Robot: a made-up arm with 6 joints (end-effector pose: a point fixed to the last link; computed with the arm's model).
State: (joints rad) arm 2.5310 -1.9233 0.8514 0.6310 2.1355 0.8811
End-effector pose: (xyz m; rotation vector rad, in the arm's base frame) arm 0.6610 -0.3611 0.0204 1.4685 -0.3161 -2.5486
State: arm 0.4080 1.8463 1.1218 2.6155 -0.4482 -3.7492
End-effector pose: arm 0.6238 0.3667 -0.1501 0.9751 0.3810 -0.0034
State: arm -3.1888 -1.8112 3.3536 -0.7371 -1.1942 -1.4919
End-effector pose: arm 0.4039 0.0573 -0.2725 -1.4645 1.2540 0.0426
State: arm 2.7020 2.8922 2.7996 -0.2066 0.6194 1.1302
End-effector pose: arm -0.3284 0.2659 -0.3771 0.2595 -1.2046 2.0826
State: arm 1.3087 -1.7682 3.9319 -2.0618 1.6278 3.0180
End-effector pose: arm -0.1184 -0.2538 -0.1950 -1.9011 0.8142 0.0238
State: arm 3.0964 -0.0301 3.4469 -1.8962 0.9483 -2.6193
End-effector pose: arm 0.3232 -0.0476 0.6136 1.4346 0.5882 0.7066
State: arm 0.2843 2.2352 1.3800 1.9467 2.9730 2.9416
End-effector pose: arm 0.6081 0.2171 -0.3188 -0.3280 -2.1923 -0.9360
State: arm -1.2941 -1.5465 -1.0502 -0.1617 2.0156 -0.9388
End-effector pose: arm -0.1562 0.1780 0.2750 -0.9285 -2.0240 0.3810
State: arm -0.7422 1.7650 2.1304 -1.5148 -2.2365 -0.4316
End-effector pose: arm 0.5741 -0.5343 0.0539 1.2129 1.3430 0.8244
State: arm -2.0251 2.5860 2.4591 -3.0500 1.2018 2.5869
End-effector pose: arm -0.1470 -0.5348 -0.3180 1.6140 0.4364 -2.0536
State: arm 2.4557 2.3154 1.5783 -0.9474 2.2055 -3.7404
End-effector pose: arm -0.3612 0.3733 -0.4487 -0.9875 -1.0851 -0.0270
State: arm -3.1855 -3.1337 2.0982 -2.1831 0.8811 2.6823
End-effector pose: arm -0.0719 -0.0561 -0.6414 -2.0989 -0.9144 1.7116
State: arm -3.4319 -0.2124 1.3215 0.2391 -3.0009 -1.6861
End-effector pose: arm 0.1388 0.0630 0.9034 -0.6521 1.4968 0.8029
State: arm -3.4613 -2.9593 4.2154 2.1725 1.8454 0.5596
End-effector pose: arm -0.0486 -0.0453 -0.0530 -1.1236 2.3020 0.2235
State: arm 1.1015 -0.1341 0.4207 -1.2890 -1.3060 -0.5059
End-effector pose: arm 0.1333 0.1996 0.6856 0.6354 1.6309 1.7374
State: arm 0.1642 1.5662 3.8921 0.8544 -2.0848 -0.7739
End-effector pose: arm 0.2306 -0.0303 0.3011 1.2723 -0.3911 -0.4474
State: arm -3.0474 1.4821 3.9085 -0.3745 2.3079 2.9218
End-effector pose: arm -0.2892 0.0690 0.4019 0.1178 1.6229 0.3140
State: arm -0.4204 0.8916 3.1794 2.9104 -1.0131 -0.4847
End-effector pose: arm 0.1896 0.0250 0.6465 -0.0969 0.9258 2.7313
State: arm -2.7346 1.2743 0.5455 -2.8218 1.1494 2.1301
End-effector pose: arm -0.5661 -0.3505 0.0576 -1.8595 0.0149 1.7550
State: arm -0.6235 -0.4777 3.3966 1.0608 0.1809 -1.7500
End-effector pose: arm -0.3381 0.1812 0.3008 1.2567 2.0881 -1.0253
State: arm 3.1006 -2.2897 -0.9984 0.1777 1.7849 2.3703
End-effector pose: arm 0.3022 0.0891 0.1090 0.8101 -0.1455 -0.1776
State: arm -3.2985 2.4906 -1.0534 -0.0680 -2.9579 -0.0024
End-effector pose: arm -0.0067 0.1051 -0.1234 -0.3350 -0.0684 2.9856
